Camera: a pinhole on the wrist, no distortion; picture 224 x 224 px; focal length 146.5 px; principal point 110.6 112.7 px. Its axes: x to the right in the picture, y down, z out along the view. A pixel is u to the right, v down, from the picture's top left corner.
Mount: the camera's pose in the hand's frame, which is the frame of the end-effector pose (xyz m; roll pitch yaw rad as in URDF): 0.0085 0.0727 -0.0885 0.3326 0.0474 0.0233
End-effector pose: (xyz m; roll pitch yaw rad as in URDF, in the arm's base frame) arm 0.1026 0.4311 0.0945 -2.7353 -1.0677 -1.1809
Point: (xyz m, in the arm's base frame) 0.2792 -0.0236 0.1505
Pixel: 201.9 196.4
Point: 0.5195 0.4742 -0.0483
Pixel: 80.1 48.3
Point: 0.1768 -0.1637 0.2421
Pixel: outside the picture
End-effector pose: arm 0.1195 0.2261 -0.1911 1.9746 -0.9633 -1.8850
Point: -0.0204 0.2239 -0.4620
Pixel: 9.5 71.1
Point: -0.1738 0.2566 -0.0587
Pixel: 167.3 193.4
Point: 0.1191 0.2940 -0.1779
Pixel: 40.5 148.1
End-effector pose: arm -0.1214 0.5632 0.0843 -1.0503 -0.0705 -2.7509
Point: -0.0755 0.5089 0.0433
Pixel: 62.9 158.0
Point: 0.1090 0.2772 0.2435
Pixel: 70.8 150.0
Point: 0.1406 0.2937 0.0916
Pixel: 40.3 203.9
